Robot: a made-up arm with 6 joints. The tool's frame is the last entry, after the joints. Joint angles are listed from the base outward. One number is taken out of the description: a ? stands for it. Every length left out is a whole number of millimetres.
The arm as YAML. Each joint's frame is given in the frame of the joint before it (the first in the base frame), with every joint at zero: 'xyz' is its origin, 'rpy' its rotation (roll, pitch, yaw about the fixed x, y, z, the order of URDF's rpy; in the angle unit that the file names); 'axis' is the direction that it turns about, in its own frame. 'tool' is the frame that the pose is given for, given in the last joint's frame.
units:
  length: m
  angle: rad
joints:
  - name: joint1
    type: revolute
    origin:
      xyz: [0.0, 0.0, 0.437]
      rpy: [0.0, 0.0, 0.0]
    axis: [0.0, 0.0, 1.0]
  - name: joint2
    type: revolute
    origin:
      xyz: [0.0, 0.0, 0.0]
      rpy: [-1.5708, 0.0, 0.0]
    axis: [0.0, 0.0, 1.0]
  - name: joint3
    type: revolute
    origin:
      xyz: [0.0, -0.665, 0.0]
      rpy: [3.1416, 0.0, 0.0]
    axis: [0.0, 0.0, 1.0]
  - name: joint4
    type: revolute
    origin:
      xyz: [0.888, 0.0, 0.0]
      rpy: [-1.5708, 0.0, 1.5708]
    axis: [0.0, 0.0, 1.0]
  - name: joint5
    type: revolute
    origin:
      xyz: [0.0, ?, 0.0]
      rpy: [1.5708, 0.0, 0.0]
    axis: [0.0, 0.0, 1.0]
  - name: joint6
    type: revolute
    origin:
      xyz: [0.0, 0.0, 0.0]
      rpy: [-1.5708, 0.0, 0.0]
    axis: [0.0, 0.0, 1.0]
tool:
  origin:
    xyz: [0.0, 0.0, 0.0]
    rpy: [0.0, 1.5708, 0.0]
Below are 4 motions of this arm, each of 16 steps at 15 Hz.
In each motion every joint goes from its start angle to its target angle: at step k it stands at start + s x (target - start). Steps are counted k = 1, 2, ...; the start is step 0. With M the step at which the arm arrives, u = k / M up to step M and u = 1 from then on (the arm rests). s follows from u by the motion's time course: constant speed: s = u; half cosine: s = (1 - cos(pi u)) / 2; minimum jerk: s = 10 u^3 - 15 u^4 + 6 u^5.
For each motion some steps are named. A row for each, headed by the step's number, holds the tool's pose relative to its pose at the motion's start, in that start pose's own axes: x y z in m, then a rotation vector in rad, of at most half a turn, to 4 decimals.
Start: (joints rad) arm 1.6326 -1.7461 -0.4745 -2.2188 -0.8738 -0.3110
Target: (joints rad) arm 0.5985 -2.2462 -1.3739 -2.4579 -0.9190 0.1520
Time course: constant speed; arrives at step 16
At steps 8, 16:
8: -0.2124 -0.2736 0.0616 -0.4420 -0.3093 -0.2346
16: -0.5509 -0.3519 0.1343 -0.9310 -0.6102 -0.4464

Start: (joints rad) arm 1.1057 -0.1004 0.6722 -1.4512 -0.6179 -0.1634
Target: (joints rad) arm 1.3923 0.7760 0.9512 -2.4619 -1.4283 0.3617
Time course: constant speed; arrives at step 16
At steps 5, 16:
5: 0.1573 -0.2811 -0.0316 0.2408 0.3192 0.0859
16: 0.3382 -0.8939 -0.3427 0.7005 0.6178 0.6433

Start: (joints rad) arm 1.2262 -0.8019 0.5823 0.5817 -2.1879 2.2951
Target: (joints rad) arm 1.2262 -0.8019 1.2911 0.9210 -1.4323 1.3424
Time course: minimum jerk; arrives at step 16
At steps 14, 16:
14: -0.2501 0.5749 0.1156 1.3709 0.5538 -1.2377
16: -0.2509 0.5847 0.1195 1.3896 0.5574 -1.2625

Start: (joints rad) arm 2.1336 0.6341 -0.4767 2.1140 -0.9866 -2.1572
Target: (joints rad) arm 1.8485 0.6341 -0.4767 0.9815 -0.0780 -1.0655
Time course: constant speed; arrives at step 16
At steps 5, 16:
5: 0.0909 -0.0783 -0.0078 -0.0583 0.4027 0.0862
16: 0.2315 -0.2831 -0.0972 0.2042 0.6912 0.5520

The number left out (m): -0.121
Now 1 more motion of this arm.
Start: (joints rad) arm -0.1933 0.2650 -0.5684 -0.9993 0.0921 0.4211
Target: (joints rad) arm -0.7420 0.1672 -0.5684 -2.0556 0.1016 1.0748
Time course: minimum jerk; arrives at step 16
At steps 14, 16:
14: -0.0748 -0.2145 0.1331 0.7746 -0.2596 -0.3102
16: -0.0766 -0.2180 0.1358 0.7870 -0.2645 -0.3140

